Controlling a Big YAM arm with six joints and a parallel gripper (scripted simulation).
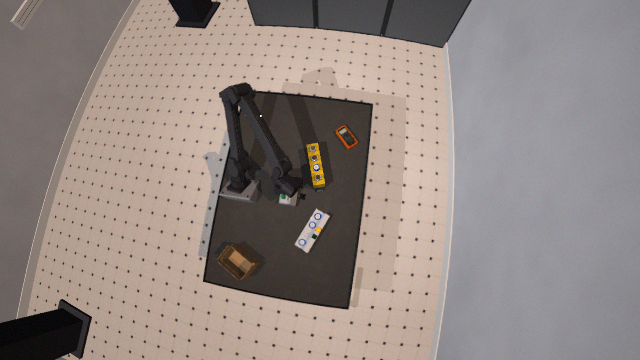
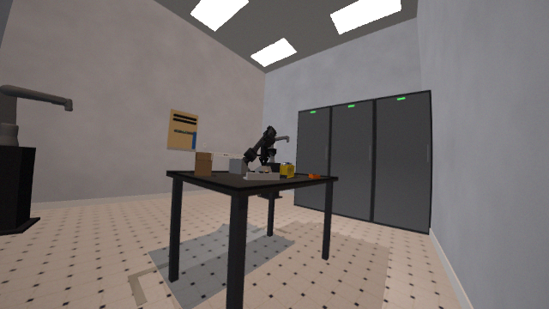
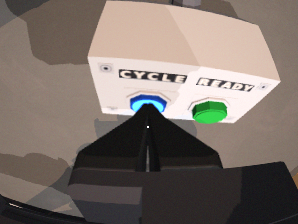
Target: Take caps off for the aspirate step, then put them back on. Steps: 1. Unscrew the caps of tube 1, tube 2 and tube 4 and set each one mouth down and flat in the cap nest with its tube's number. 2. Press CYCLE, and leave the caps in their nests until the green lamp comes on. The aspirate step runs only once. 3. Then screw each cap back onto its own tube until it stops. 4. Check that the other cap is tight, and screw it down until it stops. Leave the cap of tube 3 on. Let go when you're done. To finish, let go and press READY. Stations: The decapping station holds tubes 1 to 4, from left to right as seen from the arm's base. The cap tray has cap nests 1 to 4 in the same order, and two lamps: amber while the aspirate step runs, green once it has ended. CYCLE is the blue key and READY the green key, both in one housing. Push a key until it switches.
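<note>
Right now the blue key is 10 mm below my hand. The rest, counted from my hand: green key 10 mm ahead, 40 mm to the right, 10 mm below; grey key housing 20 mm ahead, 20 mm to the right, 20 mm below; cardboard box 120 mm behind, 430 mm to the right, 10 mm below.
</note>
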